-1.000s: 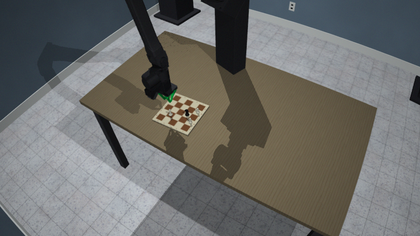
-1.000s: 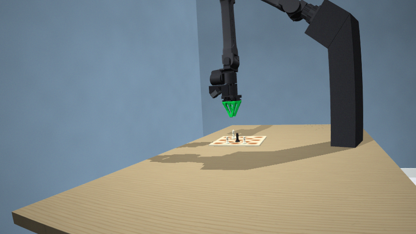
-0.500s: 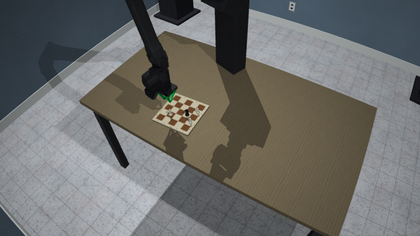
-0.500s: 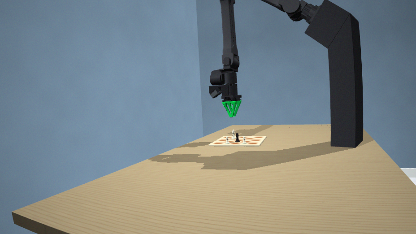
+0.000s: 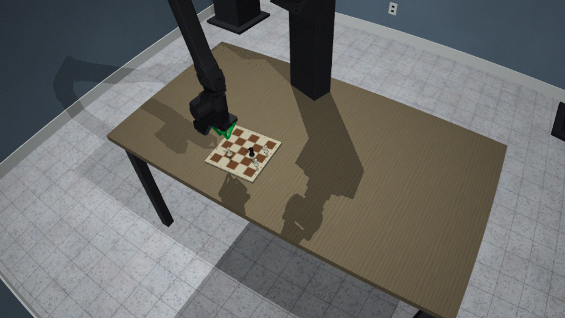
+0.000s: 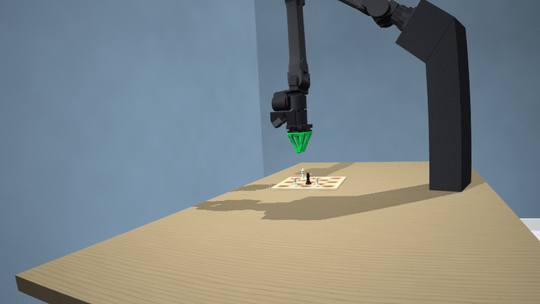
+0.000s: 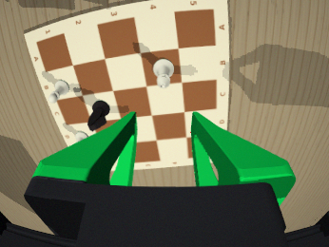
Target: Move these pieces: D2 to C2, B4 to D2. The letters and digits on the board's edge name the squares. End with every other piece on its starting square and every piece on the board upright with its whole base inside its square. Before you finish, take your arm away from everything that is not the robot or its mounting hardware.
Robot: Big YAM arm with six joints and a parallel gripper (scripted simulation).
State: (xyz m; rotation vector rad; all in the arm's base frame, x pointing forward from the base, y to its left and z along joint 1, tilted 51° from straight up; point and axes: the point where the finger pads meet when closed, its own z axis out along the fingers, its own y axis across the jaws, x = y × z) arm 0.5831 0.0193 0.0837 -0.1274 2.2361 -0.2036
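Right now my hand is 10 mm past the white pawn and 90 mm above it. From my hand the other things lie so: black piece (60 mm behind, 70 mm to the left, 90 mm below); then chessboard (50 mm behind, 30 mm to the left, 110 mm below).
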